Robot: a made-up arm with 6 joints.
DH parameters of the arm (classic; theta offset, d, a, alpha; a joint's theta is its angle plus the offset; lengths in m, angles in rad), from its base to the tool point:
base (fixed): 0.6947 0 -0.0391 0
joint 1: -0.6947 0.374 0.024 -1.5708
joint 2: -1.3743 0 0.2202 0
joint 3: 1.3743 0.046 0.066 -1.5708
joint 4: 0 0.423 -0.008 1.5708
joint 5: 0 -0.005 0.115 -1.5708
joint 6: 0 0.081 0.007 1.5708
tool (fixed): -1.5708 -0.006 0 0
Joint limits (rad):
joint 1: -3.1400..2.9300
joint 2: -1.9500..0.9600
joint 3: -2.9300..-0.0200
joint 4: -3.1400..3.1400
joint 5: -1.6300..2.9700
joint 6: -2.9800..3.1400
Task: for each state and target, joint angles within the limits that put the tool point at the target. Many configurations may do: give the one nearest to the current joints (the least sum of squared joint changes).
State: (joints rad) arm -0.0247 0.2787 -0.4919 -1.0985 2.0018 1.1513
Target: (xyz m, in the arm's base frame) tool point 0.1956 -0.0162 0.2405
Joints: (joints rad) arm 0.3643 -0.1637 -0.3568 -0.8615 2.7000 1.1898
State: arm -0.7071 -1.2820 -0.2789 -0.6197 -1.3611 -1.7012
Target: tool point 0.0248 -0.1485 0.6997
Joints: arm -1.4945 -1.2982 -0.4425 0.0309 -1.2567 -1.6690
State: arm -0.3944 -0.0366 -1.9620 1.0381 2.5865 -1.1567
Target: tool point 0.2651 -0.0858 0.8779
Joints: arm -0.7753 -0.3753 -2.0940 0.8851 2.7727 -1.1567
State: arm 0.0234 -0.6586 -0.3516 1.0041 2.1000 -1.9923
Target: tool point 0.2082 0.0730 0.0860
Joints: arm -0.1397 -0.0756 -0.2200 1.0029 1.6454 -1.9465
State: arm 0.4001 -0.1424 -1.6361 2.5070 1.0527 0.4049
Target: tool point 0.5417 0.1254 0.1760
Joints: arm 0.1576 0.4530 -1.2028 2.4964 0.9443 0.3957
